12 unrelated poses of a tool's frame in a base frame.
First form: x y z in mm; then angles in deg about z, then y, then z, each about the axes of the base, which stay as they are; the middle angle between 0 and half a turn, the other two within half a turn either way.
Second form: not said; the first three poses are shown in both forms.
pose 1, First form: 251.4 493.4 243.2 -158.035 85.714 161.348
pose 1, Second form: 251.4 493.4 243.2 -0.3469 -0.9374 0.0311 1.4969
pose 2, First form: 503.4 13.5 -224.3 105.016 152.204 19.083
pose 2, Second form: 503.4 13.5 -224.3 0.6659 0.7149 0.2135 2.9160
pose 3, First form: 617.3 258.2 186.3 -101.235 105.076 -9.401
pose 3, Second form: 617.3 258.2 186.3 -0.6077 0.5886 -0.5331 2.4348
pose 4, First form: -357.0 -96.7 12.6 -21.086 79.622 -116.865
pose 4, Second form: -357.0 -96.7 12.6 0.4941 0.4466 -0.7459 2.5832
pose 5, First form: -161.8 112.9 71.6 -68.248 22.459 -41.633
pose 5, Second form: -161.8 112.9 71.6 -0.0543 0.2294 -0.9718 1.9445
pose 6, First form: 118.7 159.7 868.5 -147.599 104.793 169.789
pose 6, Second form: 118.7 159.7 868.5 -0.3594 -0.9216 0.1466 1.8576
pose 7, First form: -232.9 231.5 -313.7 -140.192 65.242 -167.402
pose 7, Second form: -232.9 231.5 -313.7 -0.1936 -0.8000 0.5679 1.4281
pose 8, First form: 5.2 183.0 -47.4 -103.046 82.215 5.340
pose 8, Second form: 5.2 183.0 -47.4 -0.6140 0.4429 -0.6533 2.1041
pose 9, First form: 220.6 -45.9 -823.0 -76.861 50.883 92.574
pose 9, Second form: 220.6 -45.9 -823.0 -0.9570 0.0885 0.2762 0.9268
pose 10, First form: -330.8 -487.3 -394.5 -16.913 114.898 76.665
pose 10, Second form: -330.8 -487.3 -394.5 -0.6946 0.6525 0.3030 2.1708
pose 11, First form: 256.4 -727.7 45.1 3.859 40.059 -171.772
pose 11, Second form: 256.4 -727.7 45.1 0.3439 0.0131 -0.9389 2.9434
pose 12, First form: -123.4 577.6 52.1 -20.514 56.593 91.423
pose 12, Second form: -123.4 577.6 52.1 -0.5638 0.3807 0.7330 1.5419
